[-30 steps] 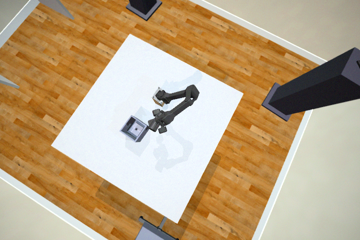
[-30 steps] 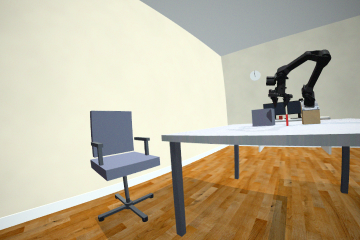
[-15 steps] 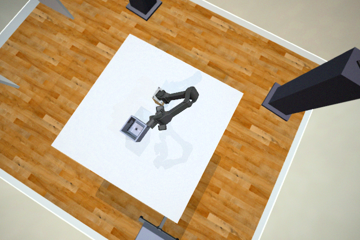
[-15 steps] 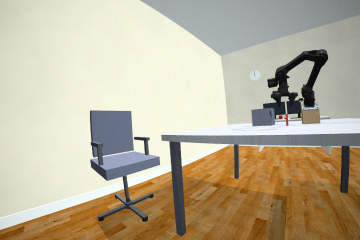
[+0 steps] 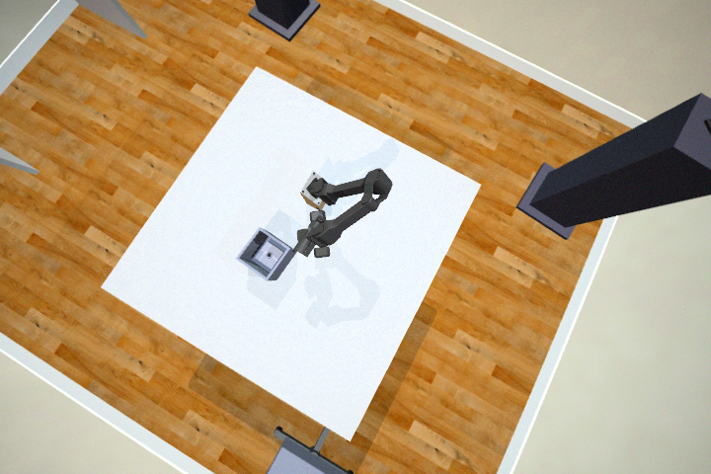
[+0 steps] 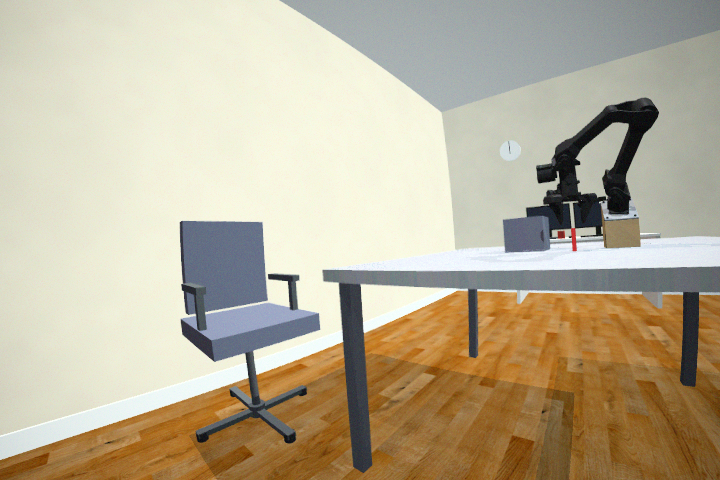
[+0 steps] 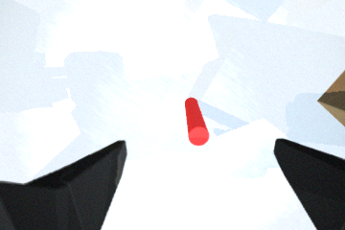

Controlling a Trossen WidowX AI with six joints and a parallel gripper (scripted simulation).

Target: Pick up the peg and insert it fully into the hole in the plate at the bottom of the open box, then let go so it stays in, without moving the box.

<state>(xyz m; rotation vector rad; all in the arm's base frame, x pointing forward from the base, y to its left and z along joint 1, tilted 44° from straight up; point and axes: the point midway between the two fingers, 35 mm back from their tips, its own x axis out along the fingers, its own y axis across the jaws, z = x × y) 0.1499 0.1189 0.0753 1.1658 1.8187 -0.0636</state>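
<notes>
Now: the red peg 9 cm below my hand. From my hand the other things lie so: pale plate: 20 cm ahead, 15 cm to the right, 8 cm below.
</notes>
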